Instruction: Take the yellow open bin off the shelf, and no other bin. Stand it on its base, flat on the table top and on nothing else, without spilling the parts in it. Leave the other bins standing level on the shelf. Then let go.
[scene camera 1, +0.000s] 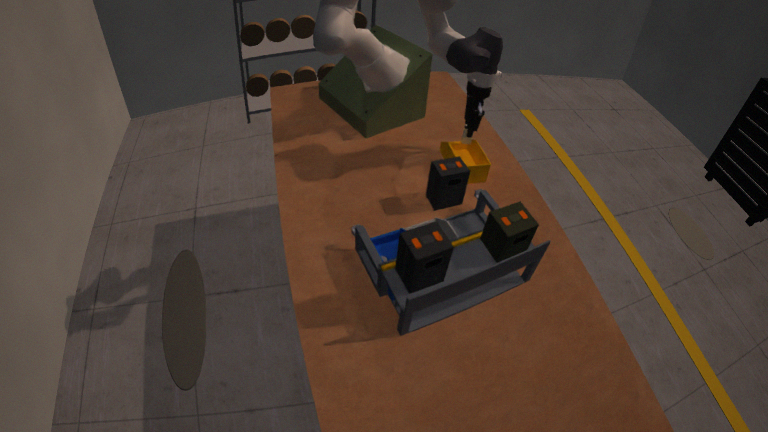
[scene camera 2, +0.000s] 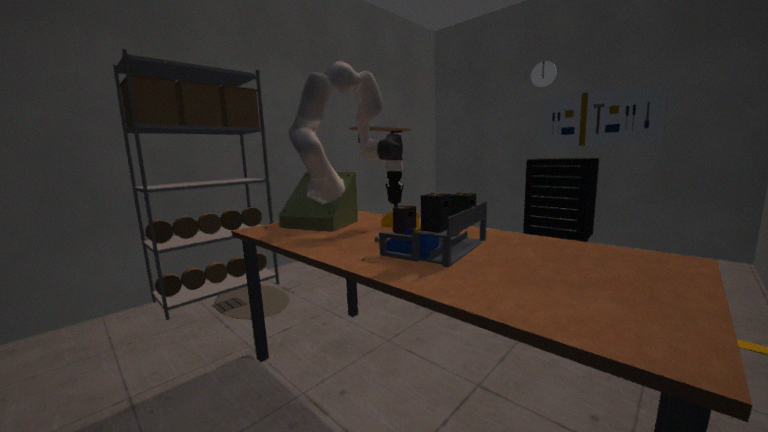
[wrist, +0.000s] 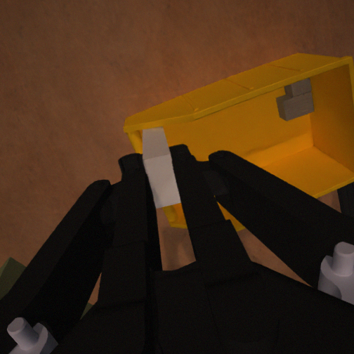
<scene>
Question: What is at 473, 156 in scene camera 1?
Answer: A yellow open bin.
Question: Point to the gripper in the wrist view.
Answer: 156, 143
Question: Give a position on a grey part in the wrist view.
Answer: At 288, 107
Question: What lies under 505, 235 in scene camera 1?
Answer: A green case.
</scene>
